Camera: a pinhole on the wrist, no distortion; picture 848 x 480 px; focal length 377.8 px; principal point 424.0 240.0 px. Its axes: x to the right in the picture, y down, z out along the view. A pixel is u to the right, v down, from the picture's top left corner.
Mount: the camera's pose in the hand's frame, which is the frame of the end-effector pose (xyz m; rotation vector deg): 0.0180 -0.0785 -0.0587 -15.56 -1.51 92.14
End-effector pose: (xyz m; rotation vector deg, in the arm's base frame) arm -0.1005 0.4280 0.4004 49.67 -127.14 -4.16
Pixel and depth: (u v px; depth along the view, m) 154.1 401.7 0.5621
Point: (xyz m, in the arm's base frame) -0.0501 0.2033 -0.2816
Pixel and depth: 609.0 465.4 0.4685
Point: -0.2418 0.7342 0.0181
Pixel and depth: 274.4 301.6 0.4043
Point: -0.1686 0.2914 0.0216
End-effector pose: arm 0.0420 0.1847 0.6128 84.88 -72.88 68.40
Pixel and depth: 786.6 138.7 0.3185
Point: -0.1990 -0.0727 0.6008
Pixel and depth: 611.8 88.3 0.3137
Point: -0.0491 -0.0863 0.6387
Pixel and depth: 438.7 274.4 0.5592
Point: 0.0802 -0.2466 0.3796
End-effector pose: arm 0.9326 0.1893 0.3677 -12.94 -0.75 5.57
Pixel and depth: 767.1 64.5 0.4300
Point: 1.0079 0.6470 0.6070
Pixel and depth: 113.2 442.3 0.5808
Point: 0.5848 -0.1990 0.9851
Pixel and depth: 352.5 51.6 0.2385
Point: 1.0257 0.1652 0.5824
